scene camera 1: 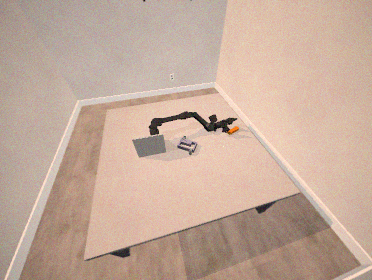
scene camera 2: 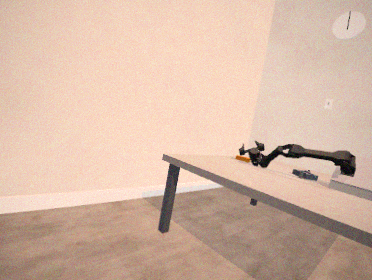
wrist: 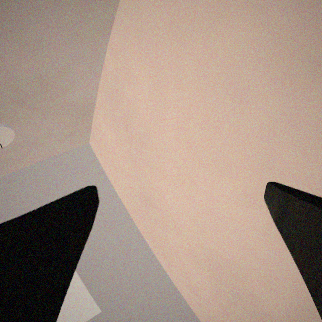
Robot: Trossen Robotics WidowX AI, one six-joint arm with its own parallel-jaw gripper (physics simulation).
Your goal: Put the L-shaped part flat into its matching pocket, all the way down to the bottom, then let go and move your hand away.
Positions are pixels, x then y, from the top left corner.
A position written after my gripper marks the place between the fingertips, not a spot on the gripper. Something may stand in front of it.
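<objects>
There is an orange L-shaped part here, and my gripper [wrist: 182, 192] touches the orange L-shaped part. My gripper is open.
</objects>
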